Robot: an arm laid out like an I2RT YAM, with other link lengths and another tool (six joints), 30 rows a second.
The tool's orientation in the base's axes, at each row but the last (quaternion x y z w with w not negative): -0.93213 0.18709 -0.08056 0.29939; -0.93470 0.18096 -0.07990 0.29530; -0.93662 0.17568 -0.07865 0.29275; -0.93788 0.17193 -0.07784 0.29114
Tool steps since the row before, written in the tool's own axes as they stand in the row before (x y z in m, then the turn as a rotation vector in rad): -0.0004 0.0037 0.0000 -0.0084 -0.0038 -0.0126; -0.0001 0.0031 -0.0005 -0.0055 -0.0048 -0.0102; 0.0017 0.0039 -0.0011 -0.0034 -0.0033 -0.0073; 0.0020 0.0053 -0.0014 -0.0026 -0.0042 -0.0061
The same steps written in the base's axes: -0.0015 -0.0026 -0.0022 -0.0099 -0.0005 0.0121; -0.0011 -0.0026 -0.0014 -0.0063 0.0004 0.0108; 0.0002 -0.0042 -0.0013 -0.0040 0.0000 0.0077; 0.0000 -0.0056 -0.0018 -0.0028 0.0010 0.0073
